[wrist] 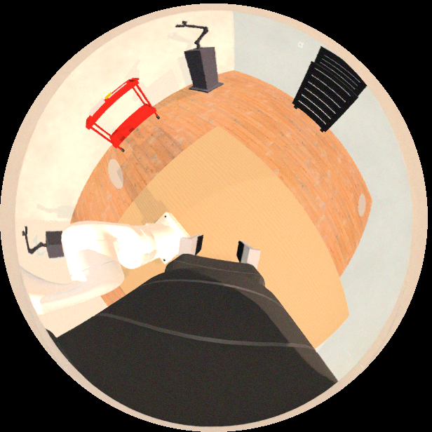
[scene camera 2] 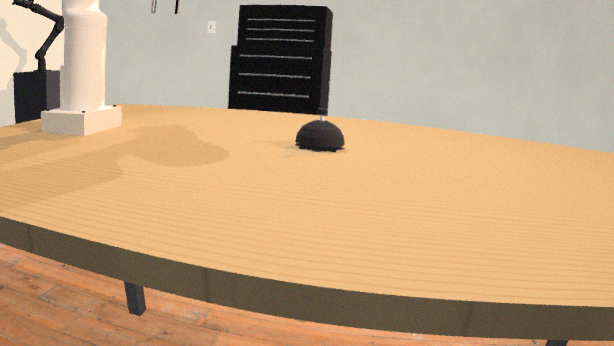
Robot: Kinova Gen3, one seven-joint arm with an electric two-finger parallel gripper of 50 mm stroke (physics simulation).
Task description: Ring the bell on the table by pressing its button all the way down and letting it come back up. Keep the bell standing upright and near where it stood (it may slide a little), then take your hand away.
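Pixels of known places: gripper, fingertip midpoint: [scene camera 2: 165,13]; arm's base, link origin: [scene camera 2: 84,108].
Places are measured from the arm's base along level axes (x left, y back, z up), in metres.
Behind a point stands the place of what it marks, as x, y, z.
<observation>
The bell [scene camera 2: 320,136] {-0.117, -0.497, -0.019} is a dark dome standing upright on the table [scene camera 2: 350,225] {-0.433, -0.517, -0.044} [wrist: 240,200] in the scene view. Its button [scene camera 2: 322,111] {-0.088, -0.499, 0.019} is a small dark cap on a short silver stem, raised above the dome and hard to separate from the dark cabinet behind. My gripper [scene camera 2: 165,7] {0.132, -0.137, 0.210} [wrist: 219,245] is open and empty. In the scene view its fingertips show at the top edge, high above the table and to the left of the bell. The bell does not show in the wrist view, where the dark gripper body hides the lower part.
The white arm base [scene camera 2: 82,121] {-0.079, -0.043, -0.016} stands at the table's back left. Beyond the table are a black drawer cabinet [scene camera 2: 280,60] [wrist: 330,90], a dark pedestal [wrist: 202,70] with a small black arm, and a red cart [wrist: 134,125]. The table's front edge [scene camera 2: 300,302] {-0.545, -0.475, -0.059} crosses the scene view.
</observation>
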